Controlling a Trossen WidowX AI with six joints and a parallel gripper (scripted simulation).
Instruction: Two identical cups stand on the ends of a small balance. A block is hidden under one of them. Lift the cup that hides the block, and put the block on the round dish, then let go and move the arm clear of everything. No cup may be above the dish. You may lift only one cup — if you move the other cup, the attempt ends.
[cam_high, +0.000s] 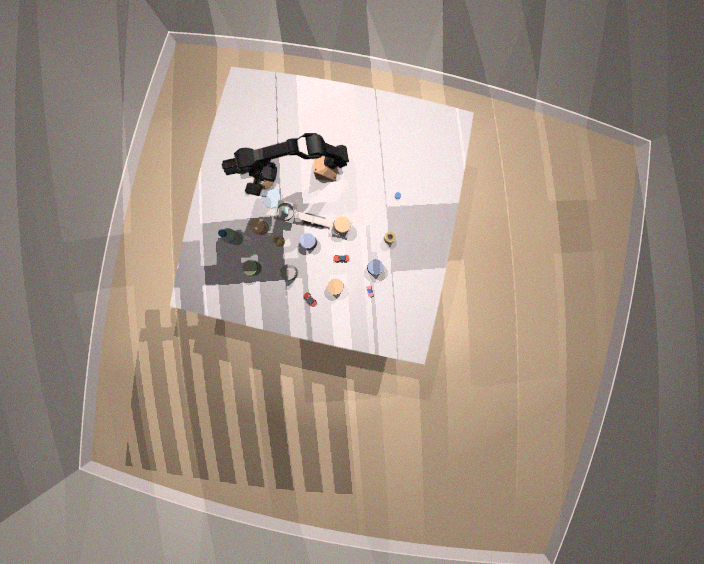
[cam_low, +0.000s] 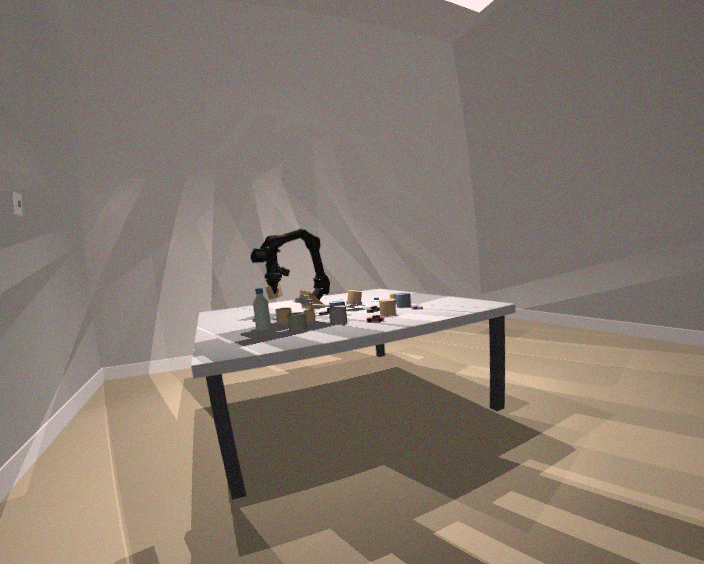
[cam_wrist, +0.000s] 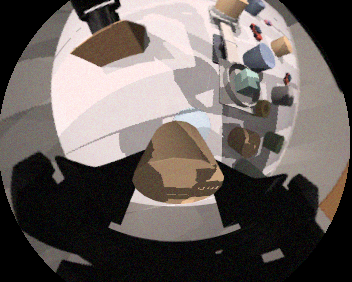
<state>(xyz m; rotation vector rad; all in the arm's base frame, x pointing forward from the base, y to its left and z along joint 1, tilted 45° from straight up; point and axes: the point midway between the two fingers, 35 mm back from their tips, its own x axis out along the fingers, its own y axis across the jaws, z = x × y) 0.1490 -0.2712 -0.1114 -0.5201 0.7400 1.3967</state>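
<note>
The pale blue round dish lies 120 mm below my gripper tip, 40 mm ahead of it and 10 mm to the left of it. The rest, counted from my gripper tip: grey cylinder (400 mm ahead, 160 mm to the left, 80 mm below); green bottle (260 mm ahead, 140 mm to the right, 10 mm below); small balance (230 mm to the left, 140 mm ahead, 90 mm below).
</note>
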